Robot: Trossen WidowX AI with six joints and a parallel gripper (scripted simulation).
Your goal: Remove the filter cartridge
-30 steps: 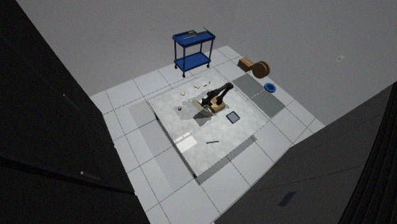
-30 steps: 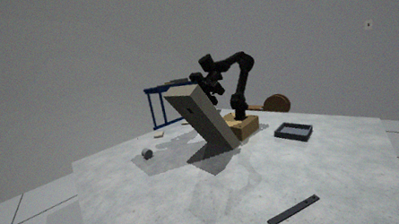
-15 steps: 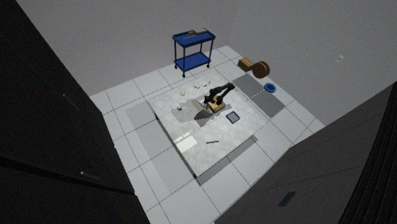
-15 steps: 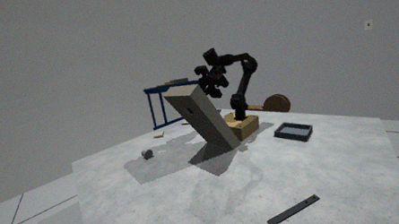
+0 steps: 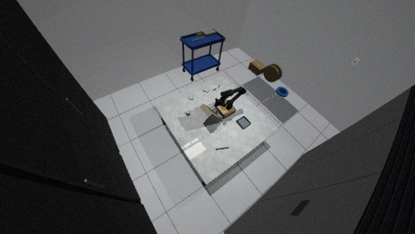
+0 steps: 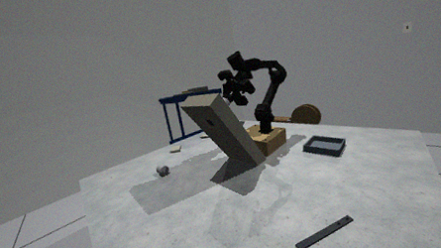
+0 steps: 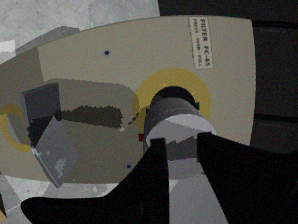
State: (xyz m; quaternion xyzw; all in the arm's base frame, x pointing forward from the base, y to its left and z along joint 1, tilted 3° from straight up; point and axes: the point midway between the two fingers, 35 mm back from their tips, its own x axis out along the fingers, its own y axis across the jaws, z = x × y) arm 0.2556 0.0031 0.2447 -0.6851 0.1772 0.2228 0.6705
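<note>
The round filter cartridge is 1 cm below my gripper tip and 1 cm ahead of it. The rest, counted from my gripper tip: service panel 11 cm below, 2 cm ahead; tray 37 cm behind, 29 cm below, 27 cm to the left.
</note>
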